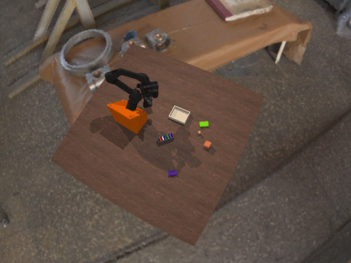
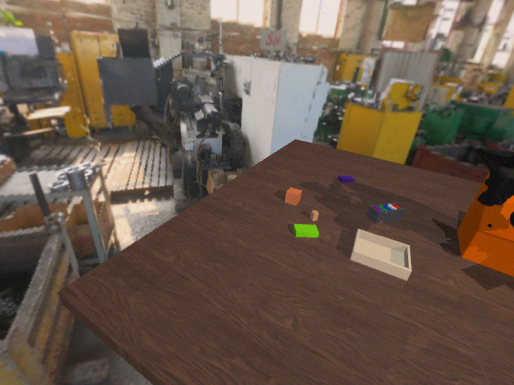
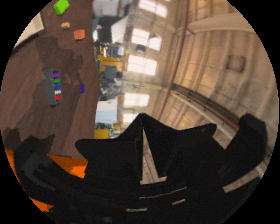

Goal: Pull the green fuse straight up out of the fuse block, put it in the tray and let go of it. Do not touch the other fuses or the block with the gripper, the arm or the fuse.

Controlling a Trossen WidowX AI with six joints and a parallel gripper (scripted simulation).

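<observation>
The green fuse lies 13 cm ahead of my gripper tip, 8 cm to the right of it and 27 cm below it. The rest, counted from my gripper tip: tray 14 cm ahead, 12 cm to the left, 29 cm below.
</observation>
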